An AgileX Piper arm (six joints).
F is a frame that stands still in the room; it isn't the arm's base.
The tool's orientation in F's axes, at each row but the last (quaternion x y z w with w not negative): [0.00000, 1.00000, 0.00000, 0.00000]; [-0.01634, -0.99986, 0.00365, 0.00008]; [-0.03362, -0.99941, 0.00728, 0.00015]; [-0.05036, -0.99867, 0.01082, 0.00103]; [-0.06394, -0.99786, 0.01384, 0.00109]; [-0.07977, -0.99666, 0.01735, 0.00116]
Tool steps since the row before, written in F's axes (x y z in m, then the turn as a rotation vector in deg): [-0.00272, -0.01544, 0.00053, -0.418, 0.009, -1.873]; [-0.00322, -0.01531, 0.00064, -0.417, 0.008, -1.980]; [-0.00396, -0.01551, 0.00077, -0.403, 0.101, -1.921]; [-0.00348, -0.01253, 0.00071, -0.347, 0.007, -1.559]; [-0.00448, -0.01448, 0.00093, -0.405, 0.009, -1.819]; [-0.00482, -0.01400, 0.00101, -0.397, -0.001, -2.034]
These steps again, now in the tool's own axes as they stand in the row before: [0.00272, -0.01544, -0.00053, 0.418, 0.009, 1.873]; [0.00272, -0.01541, -0.00053, 0.417, 0.009, 1.980]; [0.00291, -0.01575, -0.00054, 0.409, 0.102, 1.920]; [0.00220, -0.01283, -0.00043, 0.344, 0.006, 1.560]; [0.00260, -0.01495, -0.00051, 0.402, 0.008, 1.820]; [0.00253, -0.01461, -0.00050, 0.393, 0.007, 2.035]
